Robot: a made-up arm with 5 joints. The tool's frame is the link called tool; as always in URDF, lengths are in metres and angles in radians. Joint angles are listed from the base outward.
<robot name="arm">
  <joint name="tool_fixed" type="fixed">
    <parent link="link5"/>
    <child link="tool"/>
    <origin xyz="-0.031 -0.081 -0.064" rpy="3.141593 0 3.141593"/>
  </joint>
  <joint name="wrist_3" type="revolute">
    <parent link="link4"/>
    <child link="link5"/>
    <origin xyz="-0.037 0.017 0.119" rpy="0 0 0"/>
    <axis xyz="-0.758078 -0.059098 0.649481"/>
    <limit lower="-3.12" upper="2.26"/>
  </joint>
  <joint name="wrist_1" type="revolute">
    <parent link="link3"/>
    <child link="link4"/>
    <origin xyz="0.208 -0.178 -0.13" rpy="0 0 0"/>
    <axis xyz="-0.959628 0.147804 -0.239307"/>
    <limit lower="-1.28" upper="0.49"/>
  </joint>
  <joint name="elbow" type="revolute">
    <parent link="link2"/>
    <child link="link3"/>
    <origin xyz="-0.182 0.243 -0.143" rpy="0 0 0"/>
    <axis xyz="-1 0 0"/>
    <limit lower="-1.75" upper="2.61"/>
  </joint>
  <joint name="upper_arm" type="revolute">
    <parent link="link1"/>
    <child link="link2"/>
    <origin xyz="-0.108 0.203 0.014" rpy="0 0 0"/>
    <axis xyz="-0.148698 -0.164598 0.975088"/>
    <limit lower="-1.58" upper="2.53"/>
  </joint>
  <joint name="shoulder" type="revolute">
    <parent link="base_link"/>
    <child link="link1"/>
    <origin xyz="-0.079 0.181 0.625" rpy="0 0 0"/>
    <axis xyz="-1 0 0"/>
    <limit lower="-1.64" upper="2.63"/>
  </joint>
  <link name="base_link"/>
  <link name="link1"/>
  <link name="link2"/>
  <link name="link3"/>
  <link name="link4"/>
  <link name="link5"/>
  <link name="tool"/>
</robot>
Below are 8 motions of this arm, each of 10 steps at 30 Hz.
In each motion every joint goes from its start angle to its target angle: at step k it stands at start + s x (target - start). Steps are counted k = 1, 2, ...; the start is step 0. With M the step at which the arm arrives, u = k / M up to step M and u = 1 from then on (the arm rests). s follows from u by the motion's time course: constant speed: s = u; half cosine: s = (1 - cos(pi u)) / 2; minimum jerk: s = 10 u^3 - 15 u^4 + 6 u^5.
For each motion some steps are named. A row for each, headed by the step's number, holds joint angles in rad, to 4 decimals.
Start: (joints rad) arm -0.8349 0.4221 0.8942 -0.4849 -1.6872
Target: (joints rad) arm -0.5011 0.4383 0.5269 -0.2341 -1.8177
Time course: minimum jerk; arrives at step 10
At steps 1, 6, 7, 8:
1: -0.8320 0.4222 0.8911 -0.4828 -1.6883
6: -0.6071 0.4332 0.6435 -0.3137 -1.7763
7: -0.5555 0.4357 0.5868 -0.2750 -1.7964
8: -0.5204 0.4374 0.5482 -0.2486 -1.8101

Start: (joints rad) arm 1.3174 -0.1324 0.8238 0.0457 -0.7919
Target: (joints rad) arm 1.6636 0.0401 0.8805 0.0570 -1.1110
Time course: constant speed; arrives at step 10
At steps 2, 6, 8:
2: 1.3866 -0.0979 0.8351 0.0480 -0.8557
6: 1.5251 -0.0289 0.8578 0.0525 -0.9834
8: 1.5944 0.0056 0.8692 0.0547 -1.0472

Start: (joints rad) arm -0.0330 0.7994 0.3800 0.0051 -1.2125
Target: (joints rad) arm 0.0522 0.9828 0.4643 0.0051 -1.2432
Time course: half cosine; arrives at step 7
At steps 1, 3, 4, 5, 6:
1: -0.0288 0.8085 0.3842 0.0051 -1.2140
3: 0.0001 0.8707 0.4128 0.0051 -1.2244
4: 0.0191 0.9115 0.4315 0.0051 -1.2313
5: 0.0362 0.9483 0.4484 0.0051 -1.2374
6: 0.0480 0.9737 0.4601 0.0051 -1.2417

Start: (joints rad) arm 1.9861 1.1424 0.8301 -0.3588 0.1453
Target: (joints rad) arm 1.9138 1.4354 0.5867 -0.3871 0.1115
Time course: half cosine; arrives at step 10
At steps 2, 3, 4, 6, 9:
2: 1.9792 1.1704 0.8069 -0.3615 0.1421
3: 1.9712 1.2028 0.7799 -0.3646 0.1383
4: 1.9611 1.2436 0.7460 -0.3686 0.1336
6: 1.9388 1.3342 0.6708 -0.3773 0.1232
9: 1.9156 1.4282 0.5927 -0.3864 0.1123

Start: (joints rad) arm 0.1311 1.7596 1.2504 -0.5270 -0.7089
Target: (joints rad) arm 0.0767 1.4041 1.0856 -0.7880 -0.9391
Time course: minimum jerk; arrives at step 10
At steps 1, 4, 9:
1: 0.1306 1.7566 1.2490 -0.5292 -0.7109
4: 0.1138 1.6468 1.1981 -0.6099 -0.7820
9: 0.0772 1.4071 1.0870 -0.7858 -0.9371

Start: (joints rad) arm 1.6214 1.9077 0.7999 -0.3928 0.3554
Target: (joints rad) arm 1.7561 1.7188 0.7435 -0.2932 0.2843
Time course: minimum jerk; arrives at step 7
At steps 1, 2, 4, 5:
1: 1.6245 1.9033 0.7986 -0.3905 0.3537
2: 1.6409 1.8804 0.7917 -0.3784 0.3451
4: 1.7065 1.7883 0.7642 -0.3298 0.3105
5: 1.7366 1.7461 0.7517 -0.3076 0.2946

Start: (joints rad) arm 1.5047 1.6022 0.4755 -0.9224 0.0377
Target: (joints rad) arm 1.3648 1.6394 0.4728 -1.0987 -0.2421
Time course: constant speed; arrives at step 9
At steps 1, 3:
1: 1.4892 1.6063 0.4752 -0.9420 0.0066
3: 1.4581 1.6146 0.4746 -0.9812 -0.0556

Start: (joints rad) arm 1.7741 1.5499 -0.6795 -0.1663 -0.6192
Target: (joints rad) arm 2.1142 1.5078 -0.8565 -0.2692 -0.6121
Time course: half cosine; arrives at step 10
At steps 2, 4, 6, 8, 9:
2: 1.8066 1.5459 -0.6964 -0.1761 -0.6185
4: 1.8916 1.5354 -0.7407 -0.2019 -0.6167
6: 1.9967 1.5223 -0.7953 -0.2336 -0.6146
8: 2.0817 1.5118 -0.8396 -0.2594 -0.6128
9: 2.1059 1.5088 -0.8522 -0.2667 -0.6123

